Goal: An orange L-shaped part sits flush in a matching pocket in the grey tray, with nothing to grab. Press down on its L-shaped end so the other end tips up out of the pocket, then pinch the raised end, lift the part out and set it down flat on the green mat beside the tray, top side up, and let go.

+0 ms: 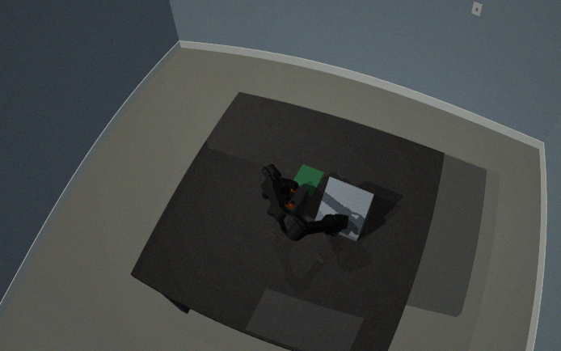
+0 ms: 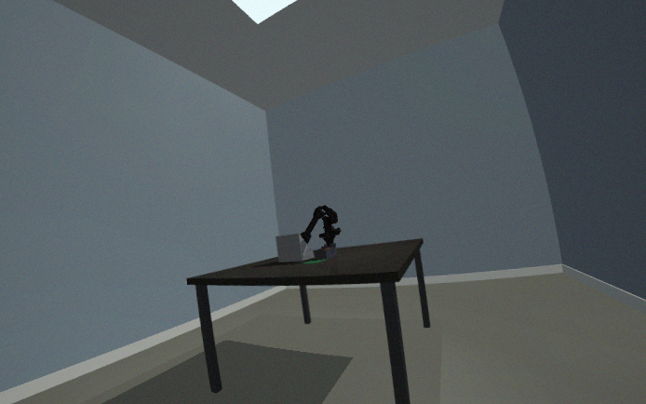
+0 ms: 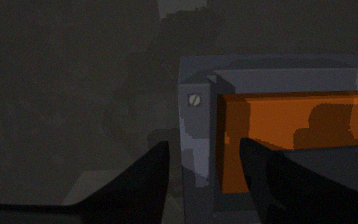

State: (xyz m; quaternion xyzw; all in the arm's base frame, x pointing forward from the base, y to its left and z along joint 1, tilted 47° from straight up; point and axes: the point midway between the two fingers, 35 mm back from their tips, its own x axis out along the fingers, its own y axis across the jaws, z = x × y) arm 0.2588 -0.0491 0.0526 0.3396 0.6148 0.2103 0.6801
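Right now my gripper tip is 2 cm past the orange L-shaped part, 5 cm to the left of it and 2 cm above it. Round my gripper tip: green mat (4 cm behind, 22 cm to the right, 8 cm below).
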